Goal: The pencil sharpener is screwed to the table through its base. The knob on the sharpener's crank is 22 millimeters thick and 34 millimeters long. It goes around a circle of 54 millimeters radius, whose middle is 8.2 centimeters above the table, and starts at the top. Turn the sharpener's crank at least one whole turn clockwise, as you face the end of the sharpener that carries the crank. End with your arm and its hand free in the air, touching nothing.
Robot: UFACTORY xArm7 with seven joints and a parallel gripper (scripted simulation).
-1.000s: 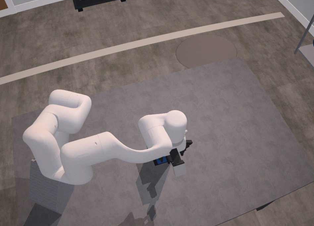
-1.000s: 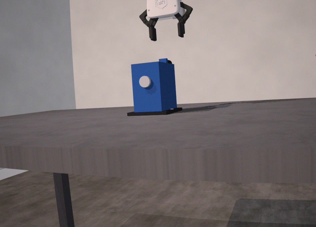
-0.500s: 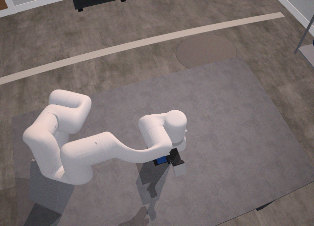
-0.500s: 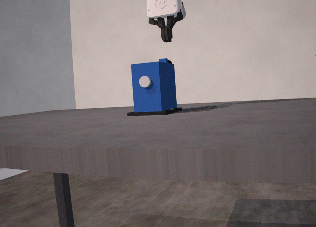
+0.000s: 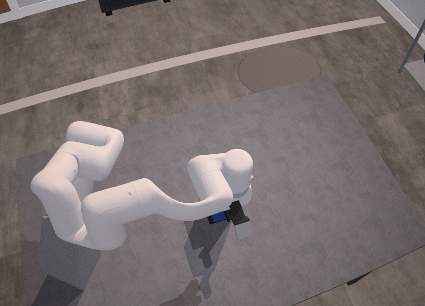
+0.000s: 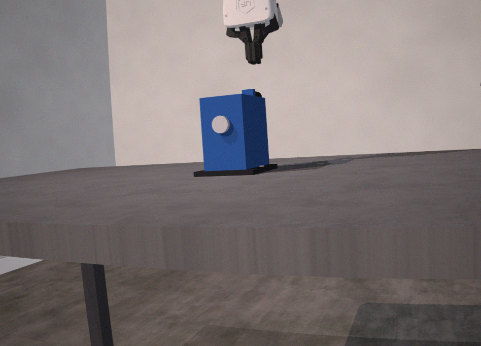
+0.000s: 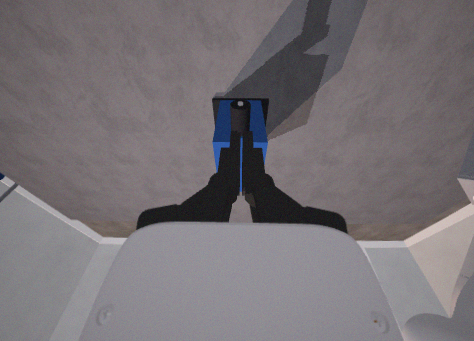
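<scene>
Now: hand 20 mm to the right of the dark crank knob and 90 mm above it.
</scene>
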